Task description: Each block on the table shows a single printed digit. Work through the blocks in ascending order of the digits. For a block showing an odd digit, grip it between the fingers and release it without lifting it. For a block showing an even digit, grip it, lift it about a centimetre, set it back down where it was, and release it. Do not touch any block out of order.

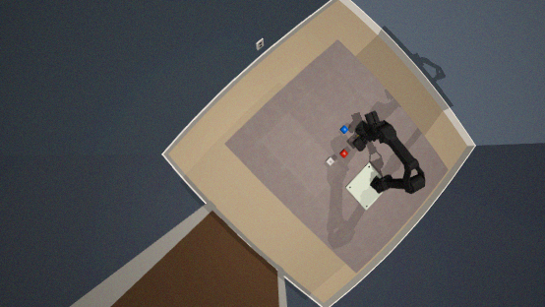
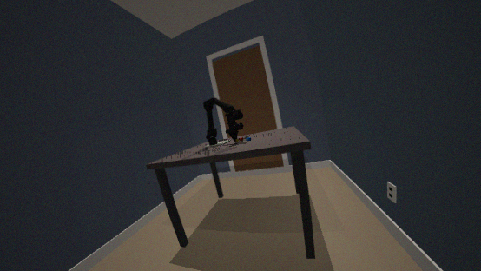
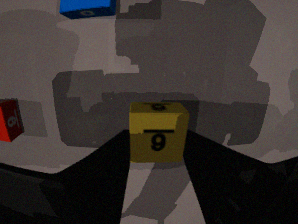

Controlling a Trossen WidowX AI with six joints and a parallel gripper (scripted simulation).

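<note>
Now: gripper tip right at the yellow block. From my gripper tip the other things lie so: red block: 140 mm to the left, 20 mm ahead, 10 mm below; white block: 220 mm to the left, 60 mm ahead, 10 mm below; blue block: 100 mm ahead, 30 mm to the left, 10 mm below.
</note>
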